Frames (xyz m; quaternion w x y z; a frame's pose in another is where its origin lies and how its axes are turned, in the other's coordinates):
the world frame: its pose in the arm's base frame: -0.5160 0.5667 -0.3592 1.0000 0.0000 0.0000 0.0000
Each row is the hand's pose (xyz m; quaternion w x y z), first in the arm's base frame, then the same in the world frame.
Working: the arm's base frame: its pose in the world frame: 0.5160 -0.5667 0.3592 1.0000 0.0000 0.0000 0.0000

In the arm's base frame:
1: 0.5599 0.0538 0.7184 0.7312 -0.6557 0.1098 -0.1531
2: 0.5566 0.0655 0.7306 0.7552 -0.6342 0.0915 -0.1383
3: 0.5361 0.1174 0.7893 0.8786 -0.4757 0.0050 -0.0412
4: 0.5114 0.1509 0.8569 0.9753 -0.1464 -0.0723 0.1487
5: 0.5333 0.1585 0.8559 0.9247 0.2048 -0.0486 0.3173
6: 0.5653 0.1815 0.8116 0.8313 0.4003 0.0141 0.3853
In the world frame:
1: 1.0759 -0.5129 1.0776 0.7312 -0.6557 0.1098 -0.1531
2: 1.0726 -0.5012 1.0898 0.7552 -0.6342 0.0915 -0.1383
3: 1.0521 -0.4493 1.1485 0.8786 -0.4757 0.0050 -0.0412
4: 1.0274 -0.4158 1.2161 0.9753 -0.1464 -0.0723 0.1487
5: 1.0493 -0.4082 1.2151 0.9247 0.2048 -0.0486 0.3173
6: 1.0813 -0.3852 1.1708 0.8313 0.4003 0.0141 0.3853

